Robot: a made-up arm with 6 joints. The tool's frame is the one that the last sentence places.
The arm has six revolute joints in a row. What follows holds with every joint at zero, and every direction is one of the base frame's. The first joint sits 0.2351 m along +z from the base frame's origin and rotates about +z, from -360 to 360 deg. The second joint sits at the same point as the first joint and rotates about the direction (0, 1, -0.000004), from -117.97 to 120 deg. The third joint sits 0.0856 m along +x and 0.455 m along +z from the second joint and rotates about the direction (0, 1, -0.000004), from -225 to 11 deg. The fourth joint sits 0.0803 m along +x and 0.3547 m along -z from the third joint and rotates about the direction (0, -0.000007, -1), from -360 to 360 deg. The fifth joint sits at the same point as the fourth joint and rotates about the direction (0, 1, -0.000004), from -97 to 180 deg. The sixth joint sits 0.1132 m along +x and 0.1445 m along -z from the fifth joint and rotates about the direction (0, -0.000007, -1), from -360 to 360 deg. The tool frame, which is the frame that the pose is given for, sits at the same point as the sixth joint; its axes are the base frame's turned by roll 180, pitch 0 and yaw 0 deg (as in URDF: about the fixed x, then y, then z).
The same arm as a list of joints. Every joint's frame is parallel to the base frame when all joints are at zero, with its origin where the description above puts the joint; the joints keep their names.
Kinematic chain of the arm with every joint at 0, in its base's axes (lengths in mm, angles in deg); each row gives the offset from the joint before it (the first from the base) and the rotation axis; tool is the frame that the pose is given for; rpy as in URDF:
joint 1: xyz 0 0 235.1 axis +z
joint 2: xyz 0 0 0 axis +y
joint 3: xyz 85.6 0 455 axis +y
joint 4: xyz 80.3 0 -354.7 axis -z
joint 5: xyz 0 0 0 axis +y
joint 6: xyz 113.2 0 -144.5 axis -z
tool: xyz 0 0 0 rpy 180 0 0
Joint limits (deg, base to tool): -360..360 -117.97..120 -225..11 -360..360 -97..180 -360..360

